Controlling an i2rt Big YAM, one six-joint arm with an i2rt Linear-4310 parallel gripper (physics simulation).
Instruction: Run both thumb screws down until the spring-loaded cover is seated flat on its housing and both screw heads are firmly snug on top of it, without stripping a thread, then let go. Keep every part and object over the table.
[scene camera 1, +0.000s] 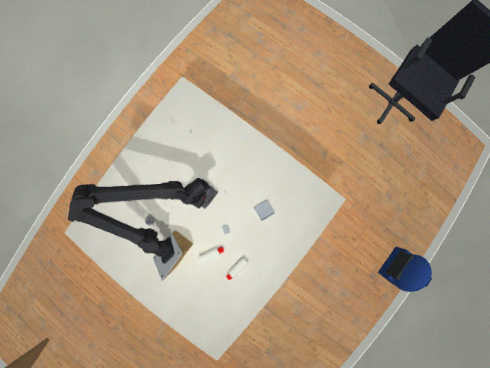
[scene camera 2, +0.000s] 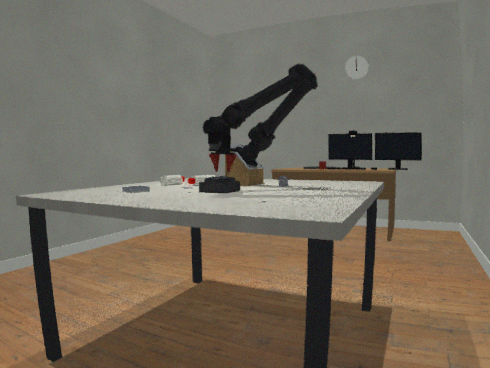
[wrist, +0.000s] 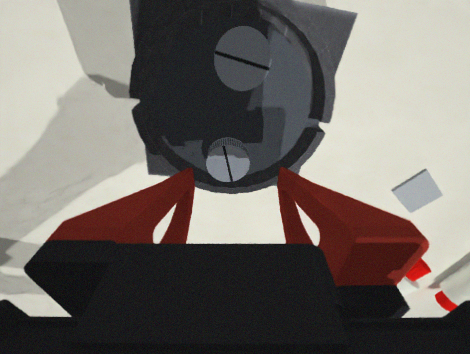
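Pixels of known places: gripper, between the fingertips: (scene camera 2: 222, 171) (wrist: 236, 176); arm's base, origin of its link: (scene camera 1: 167, 250) (scene camera 2: 245, 157).
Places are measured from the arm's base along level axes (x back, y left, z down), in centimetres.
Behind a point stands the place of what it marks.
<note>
The dark housing (scene camera 1: 212, 196) @(x -37.0, y 4.4, z 8.3 cm) (scene camera 2: 220, 185) @(x -39.6, y 14.6, z 10.8 cm) stands on the table, with a square base and a round notched rim. Its round cover (wrist: 292, 90) @(x -36.2, y 6.5, z 9.0 cm) lies inside the rim, partly in shadow; whether it is flat is unclear. One slotted screw head (wrist: 242, 58) @(x -37.2, y 10.2, z 7.6 cm) is at the far side and looks larger, so nearer the camera. The other slotted screw head (wrist: 228, 162) @(x -30.9, y 9.4, z 7.7 cm), with a knurled edge, is at the near side. My gripper (scene camera 2: 222, 170) @(x -31.1, y 9.0, z 5.9 cm) (wrist: 236, 176) @(x -31.1, y 9.0, z 5.9 cm) is open and empty, its red fingertips just above the housing. In the wrist view the near screw head appears between the tips, left of centre.
A wooden block (scene camera 1: 184, 245) @(x -7.9, y -4.3, z 2.4 cm) with a sloped grey plate stands by the arm's base. Two white bottles (scene camera 1: 209, 255) @(x -11.8, y -18.2, z 9.0 cm) (scene camera 1: 239, 266) @(x -19.6, y -34.7, z 9.1 cm) with red caps lie nearby. A grey square (scene camera 1: 264, 210) @(x -52.4, y -22.5, z 13.8 cm) (scene camera 2: 136, 189) @(x -55.0, y -18.3, z 12.6 cm), a small grey piece (scene camera 1: 226, 229) @(x -28.6, y -14.6, z 13.5 cm) (wrist: 417, 191) @(x -28.7, y -14.0, z 13.6 cm) and a grey knob (scene camera 1: 150, 219) @(x -1.0, y 21.0, z 9.3 cm) (scene camera 2: 283, 181) @(x -1.2, y 22.3, z 11.4 cm) are also on the table.
</note>
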